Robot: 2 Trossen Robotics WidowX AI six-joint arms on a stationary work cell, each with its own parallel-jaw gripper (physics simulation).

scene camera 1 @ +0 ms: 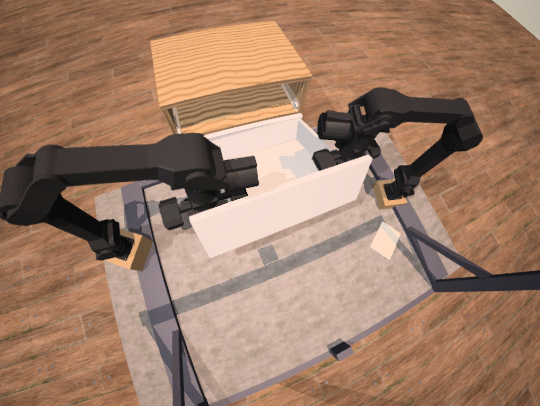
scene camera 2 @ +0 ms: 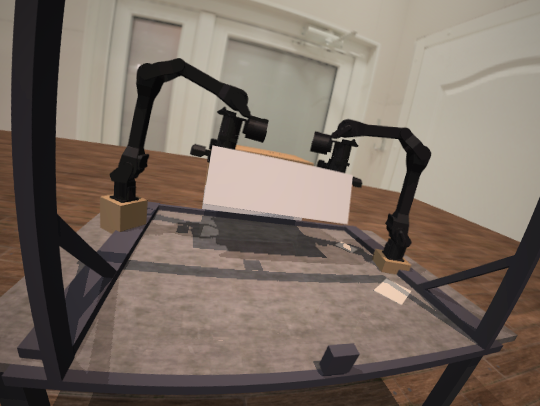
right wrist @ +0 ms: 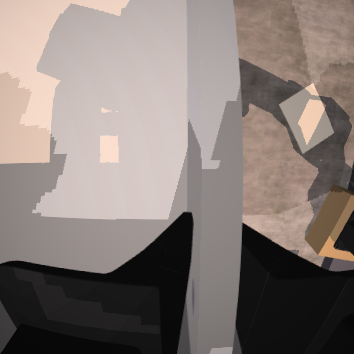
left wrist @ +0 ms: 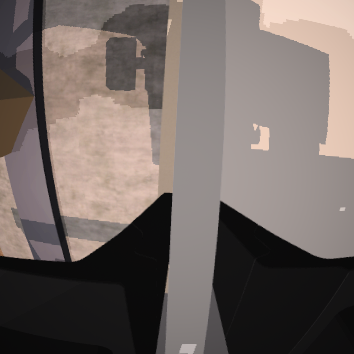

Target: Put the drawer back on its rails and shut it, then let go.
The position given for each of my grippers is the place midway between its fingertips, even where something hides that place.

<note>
I see my left gripper point(scene camera 1: 207, 215), my right gripper point(scene camera 1: 337, 169), a white drawer point(scene camera 1: 291, 190), a small dark block point(scene camera 2: 340, 358), a tan arm base point(scene camera 2: 114, 215) and a dark metal frame point(scene camera 2: 26, 376).
The white drawer shows as well in scene camera 2 point(scene camera 2: 236, 179), in the right wrist view point(right wrist: 122, 122) and in the left wrist view point(left wrist: 250, 108). My left gripper is seen too in the left wrist view point(left wrist: 185, 202). My right gripper is seen too in the right wrist view point(right wrist: 203, 220).
</note>
